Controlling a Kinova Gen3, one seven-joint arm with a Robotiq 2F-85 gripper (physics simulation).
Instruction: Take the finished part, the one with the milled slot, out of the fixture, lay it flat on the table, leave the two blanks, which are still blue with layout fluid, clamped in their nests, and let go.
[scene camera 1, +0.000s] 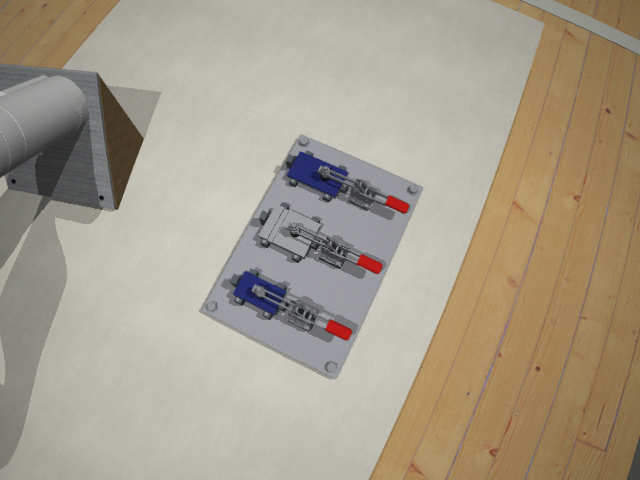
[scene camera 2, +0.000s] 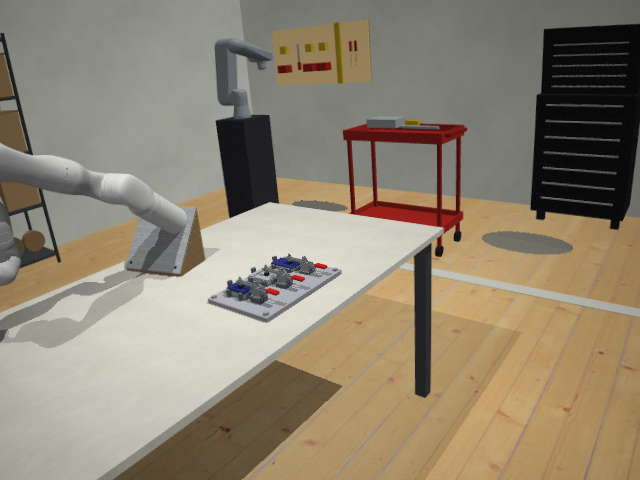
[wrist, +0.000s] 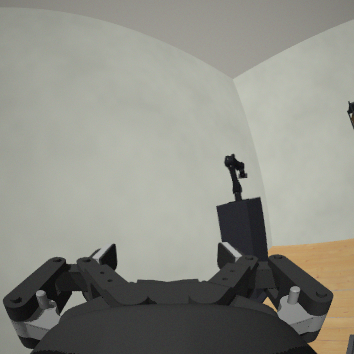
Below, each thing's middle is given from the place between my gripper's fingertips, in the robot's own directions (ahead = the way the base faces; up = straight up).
Now: the finished part (scene camera 1: 274, 230) 82 cm to the left of my hand, 57 cm ahead of it and 22 cm below it. From my hand the other things lie so: fixture plate (scene camera 1: 344, 295): 82 cm to the left, 62 cm ahead, 25 cm below.
